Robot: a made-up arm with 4 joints. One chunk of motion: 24 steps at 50 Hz.
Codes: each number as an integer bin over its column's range. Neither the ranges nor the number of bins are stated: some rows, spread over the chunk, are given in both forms.
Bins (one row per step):
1: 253 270 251 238 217 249
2: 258 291 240 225 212 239
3: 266 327 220 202 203 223
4: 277 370 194 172 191 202
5: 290 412 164 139 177 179
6: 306 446 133 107 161 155
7: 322 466 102 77 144 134
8: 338 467 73 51 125 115
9: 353 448 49 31 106 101
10: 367 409 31 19 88 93
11: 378 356 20 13 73 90
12: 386 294 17 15 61 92
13: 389 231 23 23 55 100
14: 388 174 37 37 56 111
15: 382 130 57 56 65 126
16: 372 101 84 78 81 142
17: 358 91 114 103 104 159
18: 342 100 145 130 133 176
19: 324 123 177 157 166 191
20: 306 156 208 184 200 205
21: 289 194 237 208 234 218
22: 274 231 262 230 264 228
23: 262 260 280 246 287 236
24: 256 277 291 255 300 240
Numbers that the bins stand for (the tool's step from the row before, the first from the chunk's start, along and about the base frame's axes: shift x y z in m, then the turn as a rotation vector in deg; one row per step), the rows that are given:
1: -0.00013 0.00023 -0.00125 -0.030 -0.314 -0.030
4: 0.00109 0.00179 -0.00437 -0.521 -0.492 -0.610
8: 0.00420 0.00331 -0.01100 -1.421 -0.944 -1.682
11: 0.00623 0.00157 -0.01390 -1.703 -1.300 -1.990
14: 0.00674 -0.00128 -0.01297 -1.525 -1.416 -1.732
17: 0.00522 -0.00258 -0.00875 -1.034 -1.088 -1.140
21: 0.00170 -0.00096 -0.00201 -0.253 -0.197 -0.412
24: 0.00003 0.00034 0.00095 0.096 0.255 -0.141
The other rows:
2: 0.00013 0.00056 -0.00185 -0.127 -0.348 -0.153
3: 0.00053 0.00112 -0.00295 -0.298 -0.410 -0.351
5: 0.00176 0.00245 -0.00601 -0.766 -0.588 -0.893
6: 0.00257 0.00298 -0.00771 -1.004 -0.697 -1.189
7: 0.00338 0.00330 -0.00941 -1.227 -0.814 -1.448
9: 0.00496 0.00301 -0.01232 -1.569 -1.074 -1.855
10: 0.00567 0.00240 -0.01330 -1.659 -1.197 -1.953
12: 0.00664 0.00060 -0.01407 -1.688 -1.382 -1.966
13: 0.00679 -0.00038 -0.01374 -1.629 -1.423 -1.867
15: 0.00644 -0.00196 -0.01188 -1.384 -1.355 -1.547
16: 0.00593 -0.00242 -0.01040 -1.220 -1.245 -1.349
18: 0.00440 -0.00243 -0.00705 -0.833 -0.889 -0.930
19: 0.00349 -0.00207 -0.00530 -0.632 -0.663 -0.745
20: 0.00257 -0.00156 -0.00360 -0.432 -0.430 -0.573
22: 0.00094 -0.00038 -0.00064 -0.090 0.008 -0.289
23: 0.00033 0.00007 0.00034 0.029 0.166 -0.190

